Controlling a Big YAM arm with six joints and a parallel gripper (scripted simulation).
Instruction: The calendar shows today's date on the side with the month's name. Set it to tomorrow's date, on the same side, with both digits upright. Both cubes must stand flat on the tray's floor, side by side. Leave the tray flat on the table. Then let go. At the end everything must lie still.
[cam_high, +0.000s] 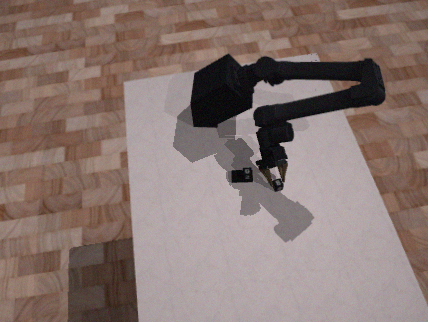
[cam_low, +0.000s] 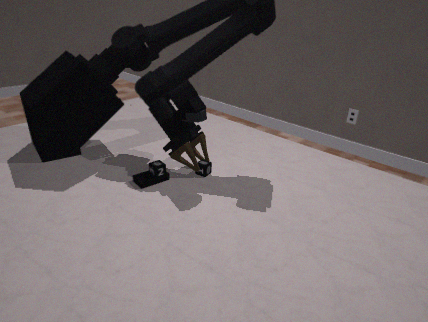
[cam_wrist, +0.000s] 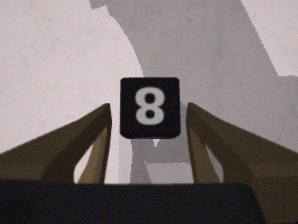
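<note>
Now: the black digit cube 1 cm ahead of my hand and 1 cm below it. From my hand the other things lie so: black tray: 6 cm behind, 12 cm to the right, 1 cm below.
</note>
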